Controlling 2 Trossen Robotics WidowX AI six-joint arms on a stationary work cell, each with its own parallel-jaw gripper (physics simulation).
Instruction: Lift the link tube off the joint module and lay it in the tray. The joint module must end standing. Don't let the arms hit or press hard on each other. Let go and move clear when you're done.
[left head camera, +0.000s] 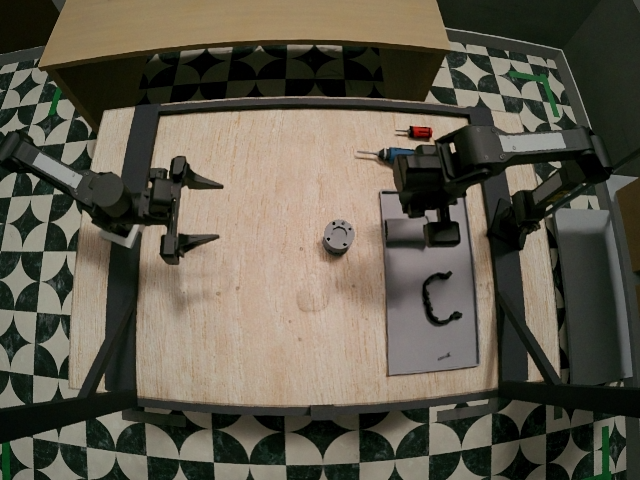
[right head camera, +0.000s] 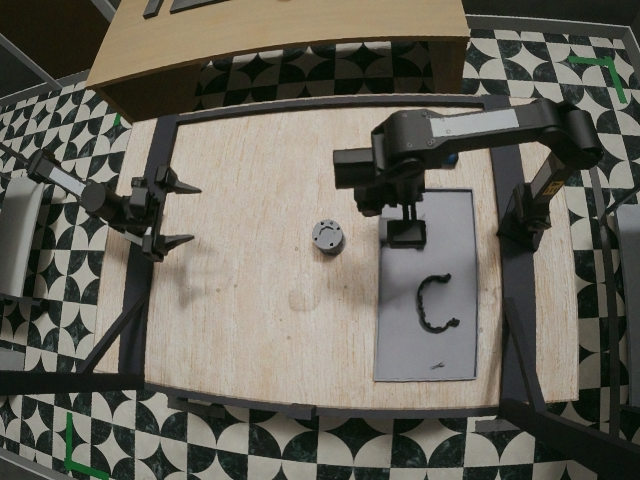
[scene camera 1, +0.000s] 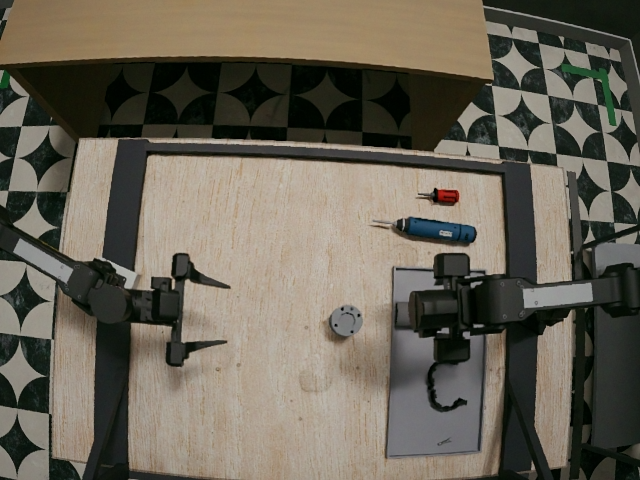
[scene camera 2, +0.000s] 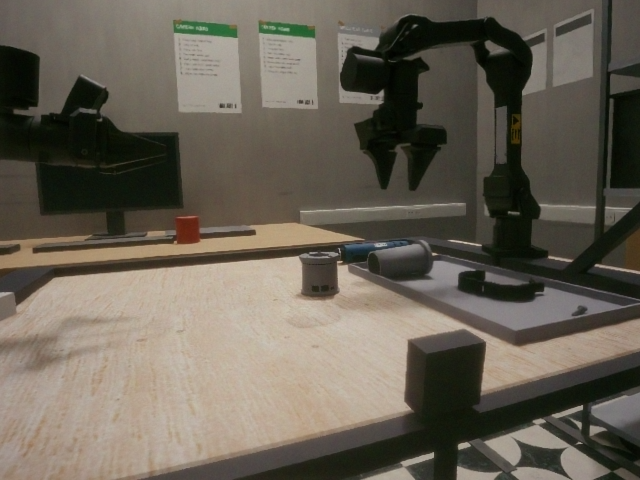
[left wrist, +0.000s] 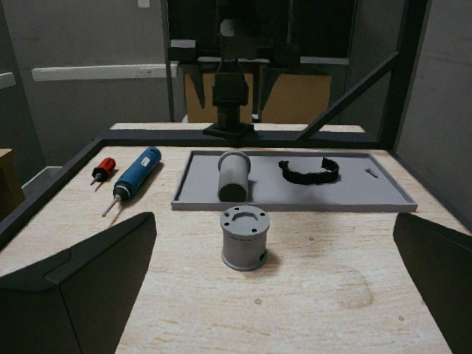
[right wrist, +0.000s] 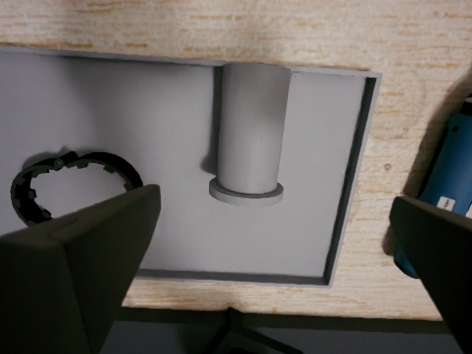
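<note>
The grey link tube lies on its side in the grey tray, its open end close to the rim that faces the joint module. The joint module stands upright on the table beside the tray. My right gripper is open and empty, high above the tube, fingers down. My left gripper is open and empty at the table's left side.
A black C-shaped clamp and a small screw lie in the tray. A blue screwdriver and a red one lie beyond the tray. The arms are far apart.
</note>
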